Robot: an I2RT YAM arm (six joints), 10 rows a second.
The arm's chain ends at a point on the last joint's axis. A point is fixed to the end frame.
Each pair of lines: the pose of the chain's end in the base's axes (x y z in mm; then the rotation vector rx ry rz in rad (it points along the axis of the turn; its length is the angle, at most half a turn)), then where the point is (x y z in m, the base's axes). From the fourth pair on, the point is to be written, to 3 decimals.
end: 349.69, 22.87, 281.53, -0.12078, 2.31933, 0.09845
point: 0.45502 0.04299 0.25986
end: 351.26, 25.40, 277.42, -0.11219, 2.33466, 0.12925
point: 0.45614 0.04641 0.25440
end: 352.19, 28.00, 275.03, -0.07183, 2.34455, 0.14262
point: 0.45730 0.04688 0.25125
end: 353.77, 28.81, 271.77, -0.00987, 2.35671, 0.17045
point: 0.459 0.045 0.247
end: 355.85, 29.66, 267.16, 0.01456, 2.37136, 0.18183
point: 0.461 0.045 0.241
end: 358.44, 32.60, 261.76, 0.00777, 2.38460, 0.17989
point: 0.463 0.048 0.234
